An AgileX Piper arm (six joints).
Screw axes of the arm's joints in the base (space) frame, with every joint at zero. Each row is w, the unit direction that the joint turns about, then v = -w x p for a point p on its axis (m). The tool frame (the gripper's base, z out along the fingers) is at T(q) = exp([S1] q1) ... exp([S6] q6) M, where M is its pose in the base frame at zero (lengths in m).
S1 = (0, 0, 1, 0, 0, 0)
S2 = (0, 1, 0, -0.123, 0, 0)
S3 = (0, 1, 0, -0.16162, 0, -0.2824)
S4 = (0.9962, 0, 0.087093, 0, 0.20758, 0)
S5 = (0, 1, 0, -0.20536, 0, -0.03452)
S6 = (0.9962, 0, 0.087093, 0, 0.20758, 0)
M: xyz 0.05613 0 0.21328 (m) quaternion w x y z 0.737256 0 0.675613 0
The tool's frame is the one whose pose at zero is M.
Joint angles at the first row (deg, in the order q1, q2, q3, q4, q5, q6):
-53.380 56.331 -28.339 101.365 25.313 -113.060
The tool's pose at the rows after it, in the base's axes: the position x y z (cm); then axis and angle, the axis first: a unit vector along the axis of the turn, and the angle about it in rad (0 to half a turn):
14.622 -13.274 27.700 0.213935 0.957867 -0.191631 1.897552
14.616 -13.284 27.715 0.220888 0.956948 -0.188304 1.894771
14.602 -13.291 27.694 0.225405 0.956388 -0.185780 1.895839
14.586 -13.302 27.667 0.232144 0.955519 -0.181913 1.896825
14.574 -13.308 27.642 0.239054 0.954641 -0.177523 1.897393
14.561 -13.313 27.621 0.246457 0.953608 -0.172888 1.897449
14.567 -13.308 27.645 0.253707 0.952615 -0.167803 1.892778
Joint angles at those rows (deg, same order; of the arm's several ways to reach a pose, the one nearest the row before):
-53.362 56.315 -28.350 101.755 25.331 -112.845
-53.339 56.295 -28.357 101.922 25.217 -112.249
-53.341 56.286 -28.351 101.695 25.090 -111.582
-53.341 56.282 -28.345 101.425 24.926 -110.636
-53.336 56.279 -28.340 101.148 24.796 -109.637
-53.333 56.269 -28.333 100.915 24.673 -108.618
-53.323 56.255 -28.340 101.130 24.722 -107.939

